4 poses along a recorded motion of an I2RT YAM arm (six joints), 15 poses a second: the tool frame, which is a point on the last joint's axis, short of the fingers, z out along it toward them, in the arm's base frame.
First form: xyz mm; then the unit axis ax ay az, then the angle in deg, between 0 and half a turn.
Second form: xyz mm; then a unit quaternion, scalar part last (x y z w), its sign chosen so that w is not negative. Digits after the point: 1 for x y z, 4 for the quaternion.
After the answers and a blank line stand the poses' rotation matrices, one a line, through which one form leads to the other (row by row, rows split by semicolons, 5 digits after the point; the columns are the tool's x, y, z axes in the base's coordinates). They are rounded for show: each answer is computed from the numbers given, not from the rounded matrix.
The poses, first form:
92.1, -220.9, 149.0, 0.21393, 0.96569, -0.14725, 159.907
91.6, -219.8, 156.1, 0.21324, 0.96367, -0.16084, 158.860
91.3, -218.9, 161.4, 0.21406, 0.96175, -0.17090, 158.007
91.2, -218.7, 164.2, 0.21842, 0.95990, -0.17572, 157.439
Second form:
92.1, -220.9, 149.0, 0.2106, 0.9509, -0.1450, 0.1744
91.6, -219.8, 156.1, 0.2096, 0.9473, -0.1581, 0.1834
91.3, -218.9, 161.4, 0.2101, 0.9441, -0.1678, 0.1907
91.2, -218.7, 164.2, 0.2142, 0.9414, -0.1723, 0.1956

-0.85039 0.45119 0.27067; 0.35002 0.86921 -0.34923; -0.39284 -0.20225 -0.89709
-0.84482 0.45516 0.28126; 0.33915 0.86212 -0.37647; -0.41383 -0.22266 -0.88270
-0.83892 0.46077 0.28967; 0.33277 0.85540 -0.39693; -0.43067 -0.23660 -0.87094
-0.83171 0.47070 0.29446; 0.33586 0.84884 -0.40824; -0.44211 -0.24064 -0.86408

